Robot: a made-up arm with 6 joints.
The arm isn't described. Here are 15 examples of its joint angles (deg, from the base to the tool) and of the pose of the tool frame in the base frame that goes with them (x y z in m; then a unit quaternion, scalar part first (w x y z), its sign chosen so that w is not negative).
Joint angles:
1: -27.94 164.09 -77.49 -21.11 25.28 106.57
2: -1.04 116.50 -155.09 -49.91 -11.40 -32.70
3: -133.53 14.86 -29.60 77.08 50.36 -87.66
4: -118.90 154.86 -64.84 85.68 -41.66 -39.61
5: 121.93 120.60 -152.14 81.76 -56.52 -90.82
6: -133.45 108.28 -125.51 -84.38 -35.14 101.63
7: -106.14 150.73 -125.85 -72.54 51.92 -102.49
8: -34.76 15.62 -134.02 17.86 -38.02 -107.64
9: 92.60 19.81 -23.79 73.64 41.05 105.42
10: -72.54 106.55 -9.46 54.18 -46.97 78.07
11: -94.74 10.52 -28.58 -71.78 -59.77 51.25
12: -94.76 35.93 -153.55 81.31 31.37 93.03
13: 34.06 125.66 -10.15 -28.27 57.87 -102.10
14: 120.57 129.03 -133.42 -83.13 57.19 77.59
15: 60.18 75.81 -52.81 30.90 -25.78 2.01
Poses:
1: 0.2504 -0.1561 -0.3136 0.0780 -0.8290 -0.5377 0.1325
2: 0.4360 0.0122 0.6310 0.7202 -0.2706 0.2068 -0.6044
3: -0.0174 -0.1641 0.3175 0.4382 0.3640 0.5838 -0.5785
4: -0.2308 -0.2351 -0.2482 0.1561 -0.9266 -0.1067 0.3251
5: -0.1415 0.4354 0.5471 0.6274 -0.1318 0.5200 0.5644
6: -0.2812 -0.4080 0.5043 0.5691 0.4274 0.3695 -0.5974
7: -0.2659 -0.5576 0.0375 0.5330 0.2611 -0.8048 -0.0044
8: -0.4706 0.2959 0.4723 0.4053 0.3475 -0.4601 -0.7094
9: -0.0921 0.1713 0.2669 0.6170 -0.2818 -0.6732 -0.2947
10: -0.0225 -0.1922 -0.0876 0.3485 0.9011 -0.1920 -0.1725
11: 0.1029 -0.0848 0.3677 0.6536 -0.1048 0.5159 -0.5437
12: 0.1044 0.4234 0.6081 0.7669 0.0152 0.3449 0.5410
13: 0.0111 -0.0572 -0.0630 0.5517 0.7836 -0.0660 -0.2780
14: -0.1912 0.5430 0.3338 0.5990 -0.3810 0.6002 0.3685
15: 0.2269 0.3360 0.2783 0.5679 -0.0940 0.6730 0.4646
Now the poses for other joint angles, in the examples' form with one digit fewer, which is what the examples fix.
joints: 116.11 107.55 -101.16 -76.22 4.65 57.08
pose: -0.235 0.503 0.329 0.479 -0.657 0.300 0.499
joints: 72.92 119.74 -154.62 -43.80 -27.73 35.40
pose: 0.089 0.434 0.616 0.768 -0.280 0.095 0.568
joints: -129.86 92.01 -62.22 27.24 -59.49 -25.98
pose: -0.324 -0.305 0.295 0.192 0.500 0.093 -0.839
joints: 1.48 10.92 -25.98 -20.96 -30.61 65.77
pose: 0.122 0.027 0.394 0.835 0.058 0.355 0.416
